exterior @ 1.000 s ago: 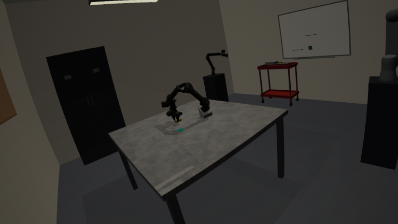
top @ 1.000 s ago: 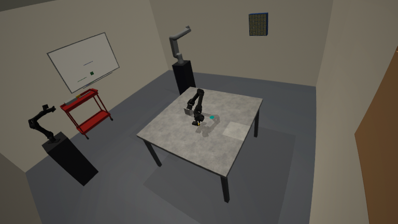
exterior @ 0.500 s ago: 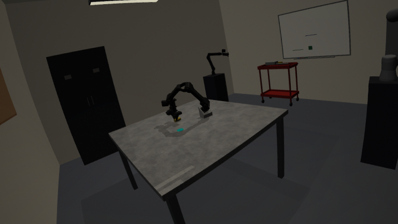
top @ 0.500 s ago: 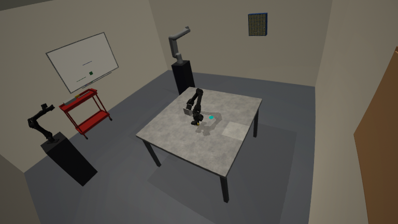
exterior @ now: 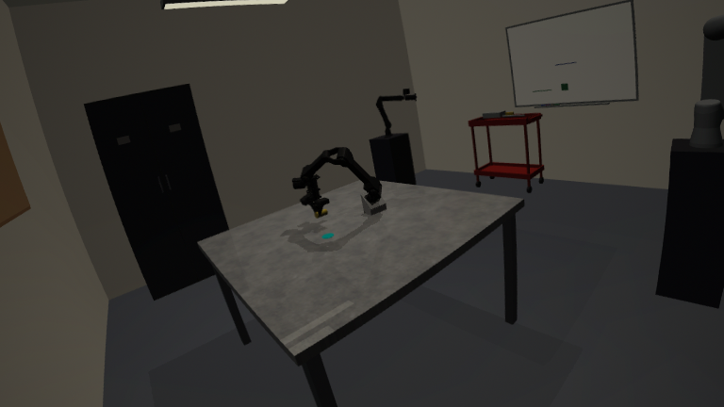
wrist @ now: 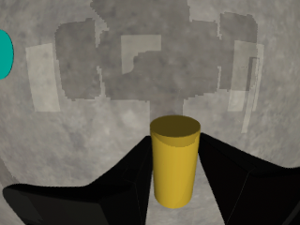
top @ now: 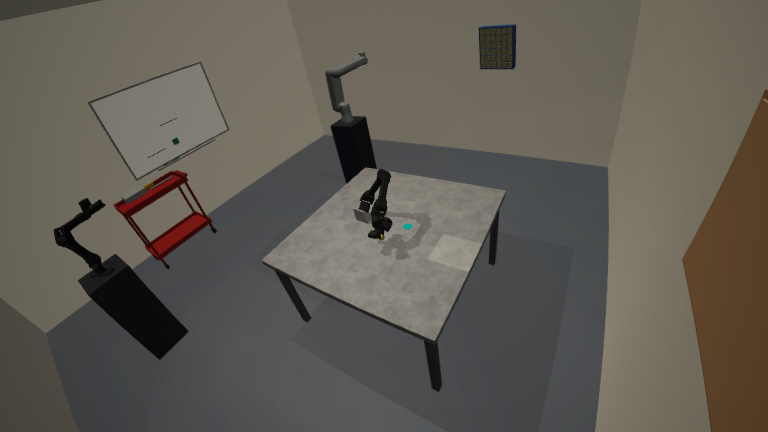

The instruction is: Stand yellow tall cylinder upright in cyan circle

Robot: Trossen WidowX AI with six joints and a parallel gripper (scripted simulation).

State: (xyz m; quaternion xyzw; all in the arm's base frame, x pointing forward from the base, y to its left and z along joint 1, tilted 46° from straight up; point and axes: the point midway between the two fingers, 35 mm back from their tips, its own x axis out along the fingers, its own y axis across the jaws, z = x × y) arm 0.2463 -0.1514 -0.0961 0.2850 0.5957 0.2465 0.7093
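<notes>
Now: gripper tip 90 mm short of the cyan circle, 200 mm to the right of it and 50 mm above it. The rest, counted from my gripper tip: yellow tall cylinder (20 mm behind).
</notes>
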